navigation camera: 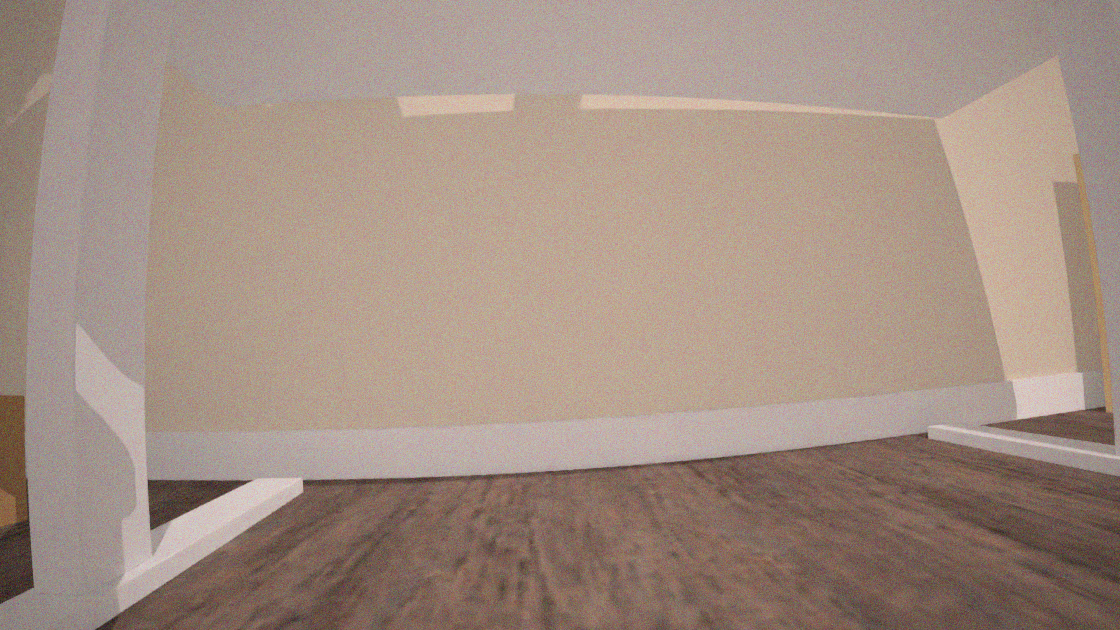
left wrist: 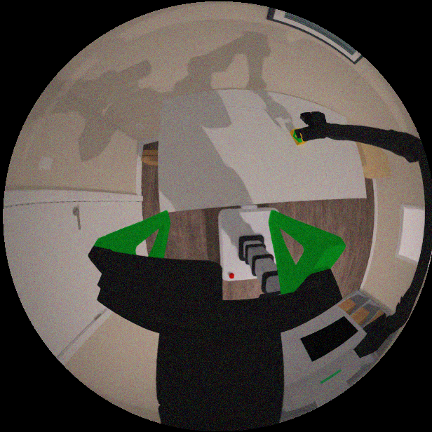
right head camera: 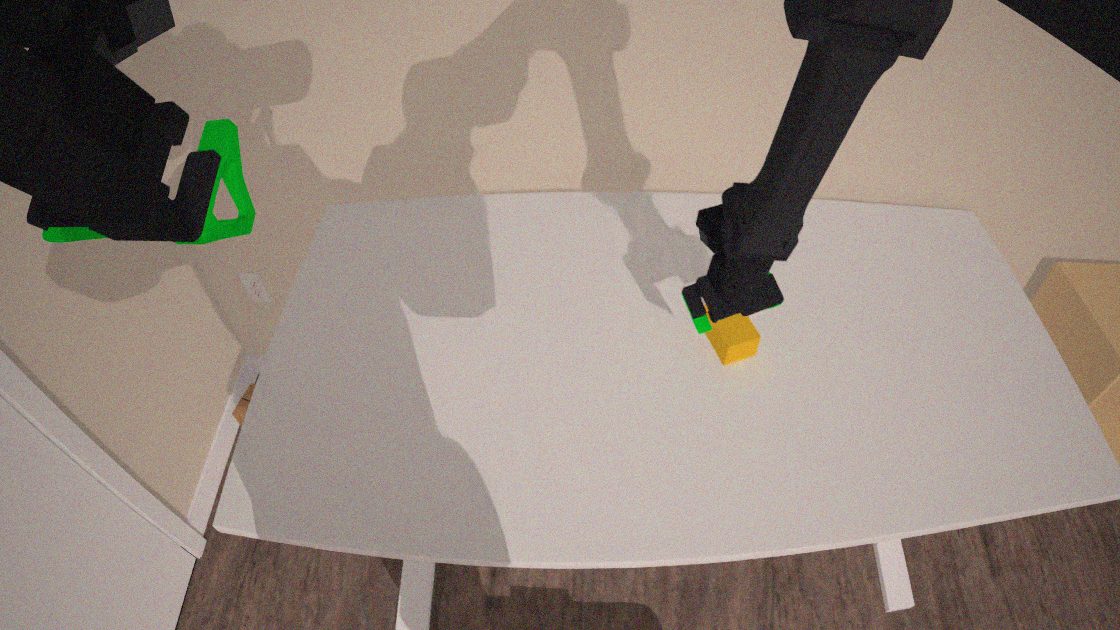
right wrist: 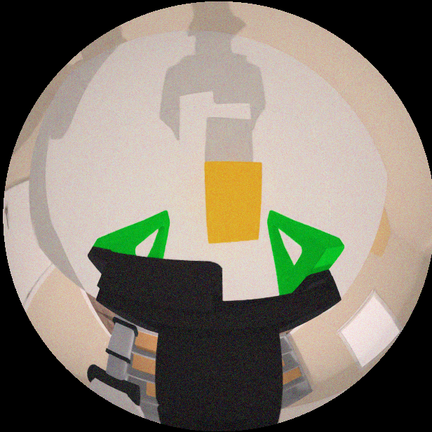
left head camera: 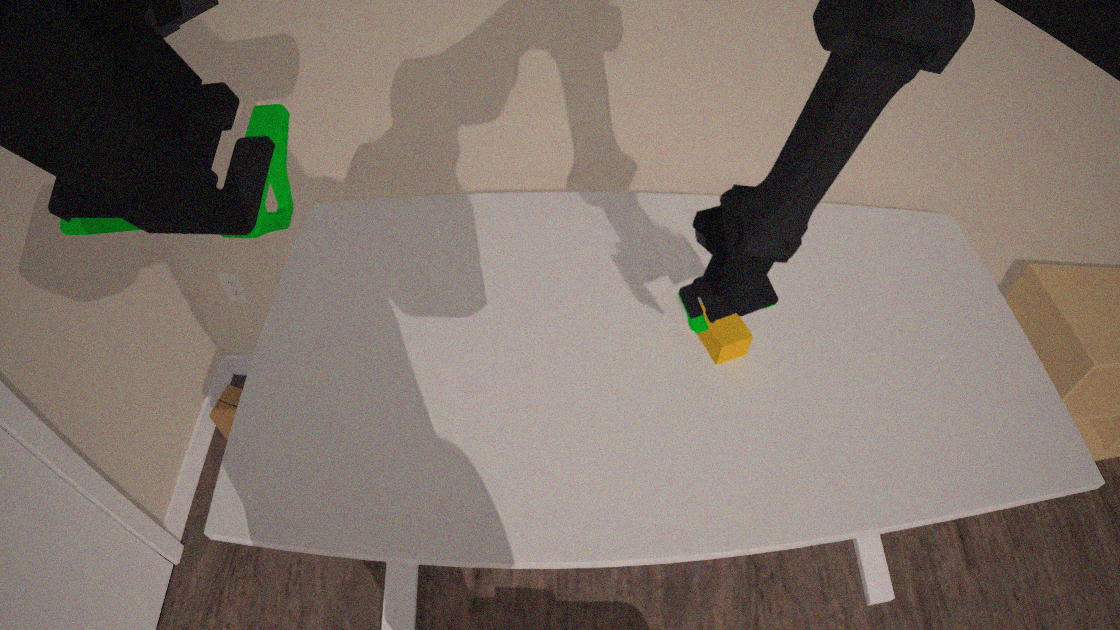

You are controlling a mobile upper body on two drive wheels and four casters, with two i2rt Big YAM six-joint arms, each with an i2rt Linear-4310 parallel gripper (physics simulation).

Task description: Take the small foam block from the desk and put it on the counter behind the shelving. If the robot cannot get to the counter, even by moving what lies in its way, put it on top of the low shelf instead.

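Places are measured from the left arm's base along level axes (x ahead, y left, z up), in millimetres.
Where they show: left gripper, fingertip midpoint: (right head camera: 196, 223) (left head camera: 224, 216); right gripper, fingertip midpoint: (right head camera: 724, 316) (left head camera: 717, 316).
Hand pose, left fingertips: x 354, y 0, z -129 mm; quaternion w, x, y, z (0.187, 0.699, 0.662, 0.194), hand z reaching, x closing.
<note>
After its pixels a point has its place.
The foam block (left head camera: 726, 343) @(z -645, x 698, y -454 mm) (right head camera: 733, 343) @(z -645, x 699, y -455 mm) (right wrist: 233, 202) is a yellow-orange cuboid on the white desk (left head camera: 626, 470) @(z -690, x 506, y -296 mm) (right head camera: 626, 470) @(z -690, x 507, y -295 mm) (left wrist: 300, 185) (right wrist: 325, 125). My right gripper (left head camera: 733, 315) @(z -622, x 732, y -440 mm) (right head camera: 740, 313) @(z -622, x 732, y -440 mm) (right wrist: 218, 215) is open at the block, which its body partly hides in the head views. In the right wrist view the block shows between the open green fingertips, closer to the picture-right one; a gap shows on each side. My left gripper (left head camera: 176, 227) @(z -129, x 354, y 0 mm) (right head camera: 148, 235) (left wrist: 219, 215) is open and empty, high at the picture left. I cannot identify the counter or low shelf.
A tan box-like piece (left head camera: 1041, 321) @(z -874, x 973, y -1525 mm) (right head camera: 1073, 321) @(z -864, x 965, y -1526 mm) stands right of the desk. White desk legs (left head camera: 873, 568) (navigation camera: 109, 235) @(z -1069, x 719, y 166 mm) stand below the top. A white door (left wrist: 60, 240) is at the left. Grey shelving with brown boxes shows at lower right in the left wrist view.
</note>
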